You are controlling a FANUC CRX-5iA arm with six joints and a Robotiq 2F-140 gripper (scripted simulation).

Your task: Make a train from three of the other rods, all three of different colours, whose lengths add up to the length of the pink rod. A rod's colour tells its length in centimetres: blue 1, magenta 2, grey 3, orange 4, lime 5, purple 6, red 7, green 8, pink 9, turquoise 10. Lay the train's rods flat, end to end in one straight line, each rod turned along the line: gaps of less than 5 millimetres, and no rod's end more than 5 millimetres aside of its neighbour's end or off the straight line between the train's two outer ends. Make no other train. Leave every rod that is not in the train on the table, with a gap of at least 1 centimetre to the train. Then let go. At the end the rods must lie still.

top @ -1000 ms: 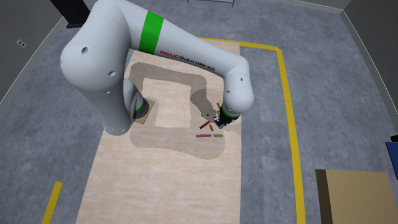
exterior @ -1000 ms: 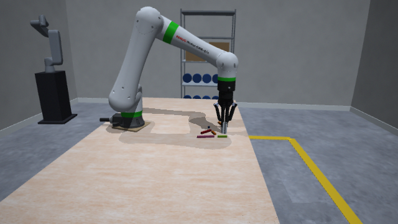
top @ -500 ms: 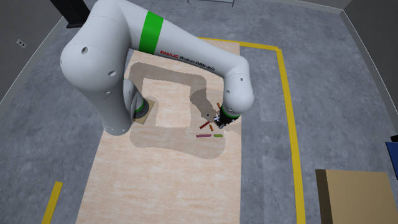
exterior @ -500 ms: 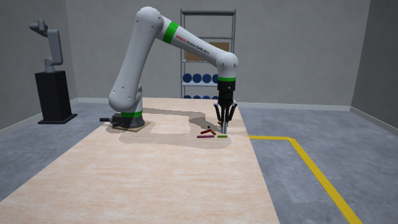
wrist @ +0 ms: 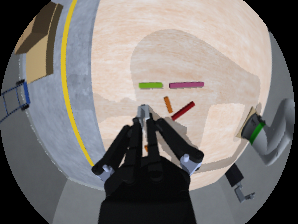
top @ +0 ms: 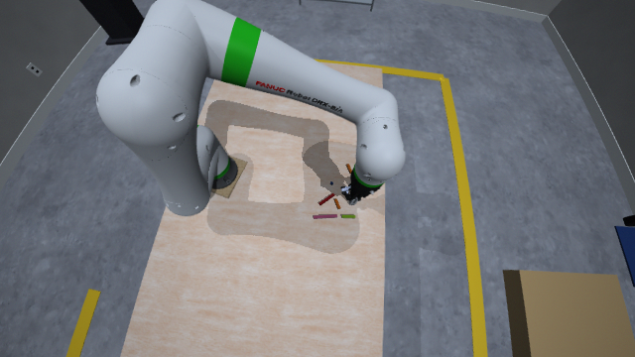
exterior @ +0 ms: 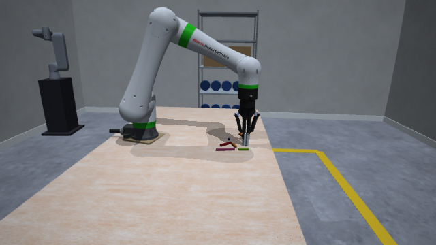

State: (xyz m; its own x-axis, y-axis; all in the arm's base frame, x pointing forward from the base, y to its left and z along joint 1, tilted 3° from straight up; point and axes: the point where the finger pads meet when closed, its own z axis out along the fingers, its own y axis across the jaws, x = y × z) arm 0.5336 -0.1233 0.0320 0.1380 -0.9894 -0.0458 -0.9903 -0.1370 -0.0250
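Right now the blue rod is 8 cm behind my hand, 7 cm to the left of it and 3 cm below it. The rest, counted from my hand: grey rod: 3 cm below; then lime rod: 6 cm to the right, 3 cm below, 2 cm behind; then red rod: 10 cm behind, 3 cm below, 1 cm to the left.
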